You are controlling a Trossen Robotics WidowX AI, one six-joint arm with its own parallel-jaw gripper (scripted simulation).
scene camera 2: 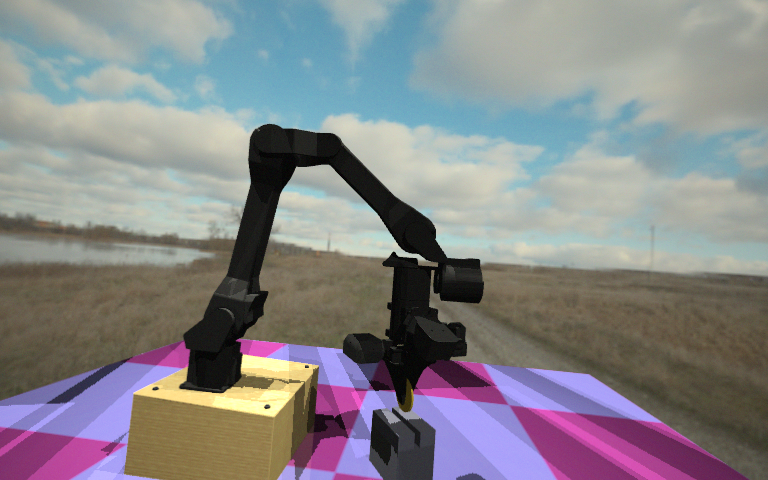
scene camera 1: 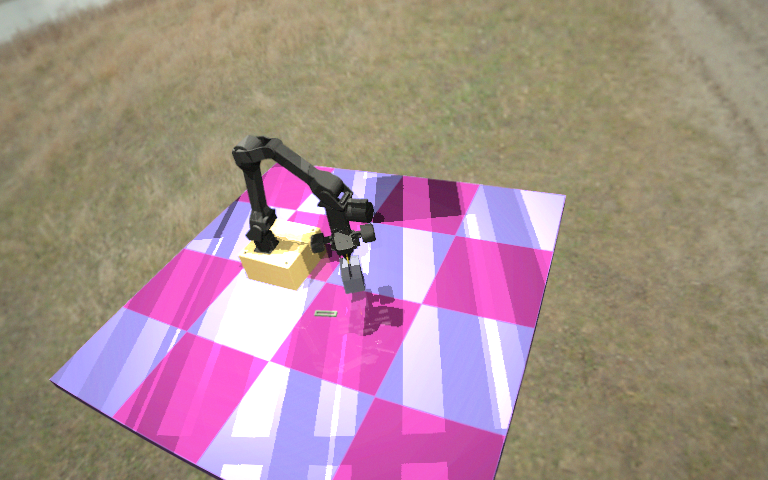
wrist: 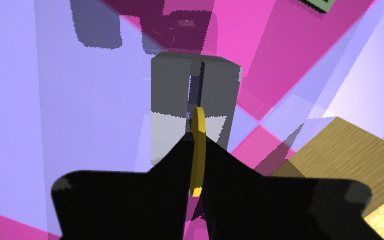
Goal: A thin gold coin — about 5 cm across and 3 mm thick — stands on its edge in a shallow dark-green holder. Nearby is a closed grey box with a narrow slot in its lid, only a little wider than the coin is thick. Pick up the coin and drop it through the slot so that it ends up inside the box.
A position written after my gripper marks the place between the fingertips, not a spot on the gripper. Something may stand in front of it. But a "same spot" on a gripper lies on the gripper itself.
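Labels:
Looking through scene camera 2, I find my gripper (scene camera 2: pixel 406 370), and in the wrist view that same spot on my gripper is at (wrist: pixel 232 193). My gripper can be seen in scene camera 1 (pixel 348 259) as well.

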